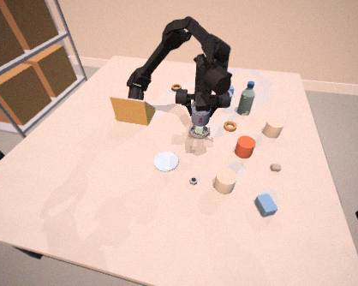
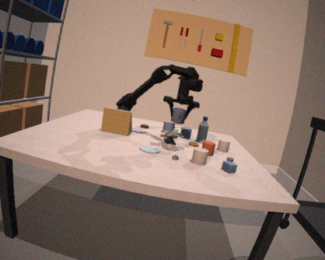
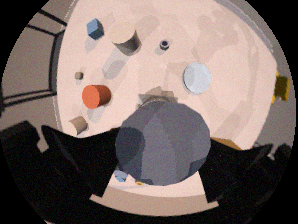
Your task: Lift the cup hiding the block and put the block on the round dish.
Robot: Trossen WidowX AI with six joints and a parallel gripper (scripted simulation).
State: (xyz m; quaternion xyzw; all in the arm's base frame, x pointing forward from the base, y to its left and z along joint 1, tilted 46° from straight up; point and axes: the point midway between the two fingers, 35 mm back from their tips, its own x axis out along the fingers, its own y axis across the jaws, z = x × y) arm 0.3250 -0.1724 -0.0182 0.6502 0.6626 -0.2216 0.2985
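Right now my gripper tip is 10 mm to the right of the teal block and 80 mm above it. The rest, counted from my gripper tip: round pale dish: 120 mm behind, 110 mm to the right, 160 mm below; then orange-red cylinder: 210 mm ahead, 10 mm to the left, 130 mm below; then nut: 10 mm ahead, 190 mm to the right, 160 mm below.
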